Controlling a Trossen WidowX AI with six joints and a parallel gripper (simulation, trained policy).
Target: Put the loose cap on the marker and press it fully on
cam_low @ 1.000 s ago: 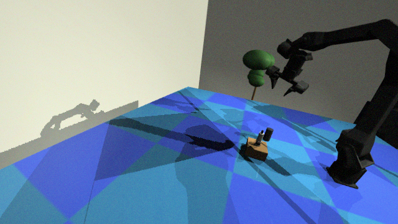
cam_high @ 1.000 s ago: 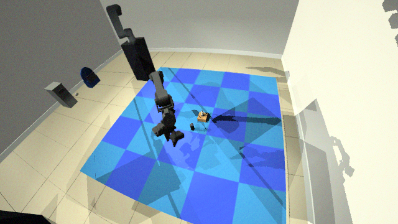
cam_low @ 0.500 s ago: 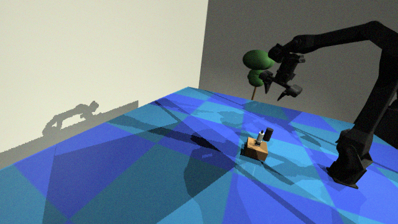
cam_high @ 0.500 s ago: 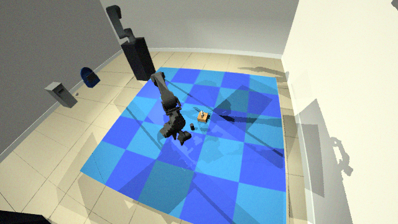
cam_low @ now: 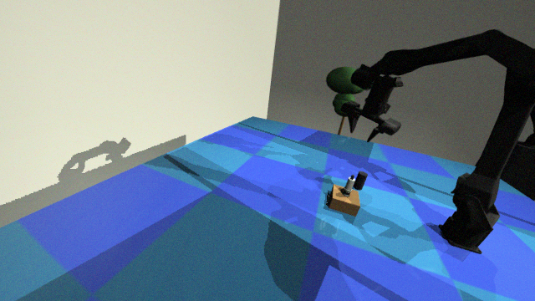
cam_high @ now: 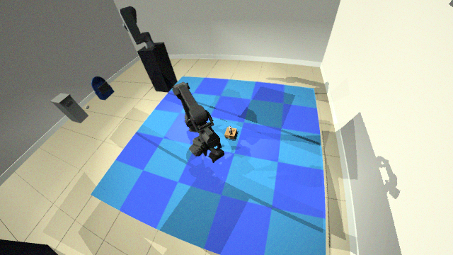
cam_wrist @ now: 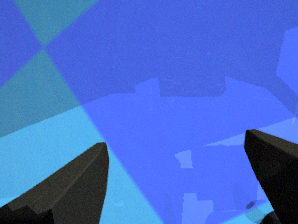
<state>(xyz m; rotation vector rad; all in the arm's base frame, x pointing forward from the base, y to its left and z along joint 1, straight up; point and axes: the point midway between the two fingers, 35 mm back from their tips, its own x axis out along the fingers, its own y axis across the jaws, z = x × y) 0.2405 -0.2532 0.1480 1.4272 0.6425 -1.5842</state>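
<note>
Now: the black cap 160 mm to the left of my gripper tip, 90 mm below it and 20 mm behind it. The rest, counted from my gripper tip: holder block: 260 mm to the left, 100 mm below, 30 mm ahead.
</note>
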